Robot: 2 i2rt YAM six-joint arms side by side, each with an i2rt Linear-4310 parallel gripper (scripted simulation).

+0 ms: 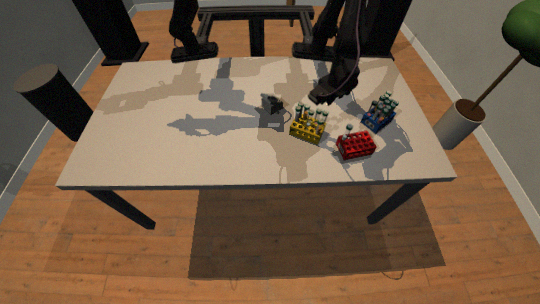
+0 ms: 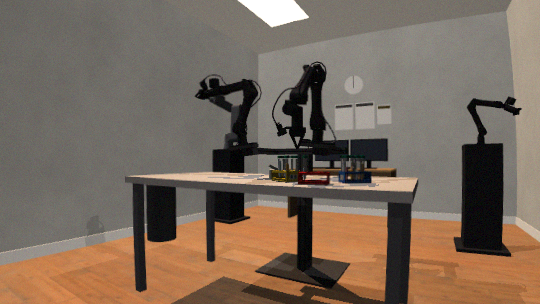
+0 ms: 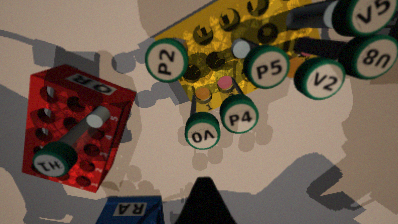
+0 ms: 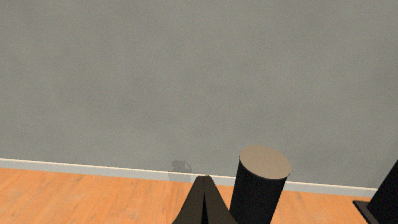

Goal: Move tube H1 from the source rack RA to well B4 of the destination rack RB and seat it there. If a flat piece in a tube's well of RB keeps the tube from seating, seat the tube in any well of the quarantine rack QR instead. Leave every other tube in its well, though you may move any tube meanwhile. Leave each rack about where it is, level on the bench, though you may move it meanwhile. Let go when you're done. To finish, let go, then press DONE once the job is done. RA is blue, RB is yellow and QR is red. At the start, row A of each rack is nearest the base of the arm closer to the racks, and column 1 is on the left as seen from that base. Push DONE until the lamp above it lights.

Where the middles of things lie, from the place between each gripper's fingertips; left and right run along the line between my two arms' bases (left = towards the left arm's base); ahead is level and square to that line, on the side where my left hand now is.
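Labels:
The tube [image 3: 55, 159] is 70 mm ahead of my left hand, 70 mm to the left of it and 100 mm below it. Going by their middles, of the things named here the tube is the nearest to my left hand. As for the red rack QR [image 1: 364, 145], it is 90 mm ahead of that same left hand, 130 mm to the left of it and 140 mm below it.
My right hand is 32 cm short of the tube, 105 cm to the right of it and 52 cm above it, so by its middle, the tube is nearer to my left hand than to my right hand. The red rack QR, counted from my right hand, is 33 cm ahead, 110 cm to the left and 56 cm below.

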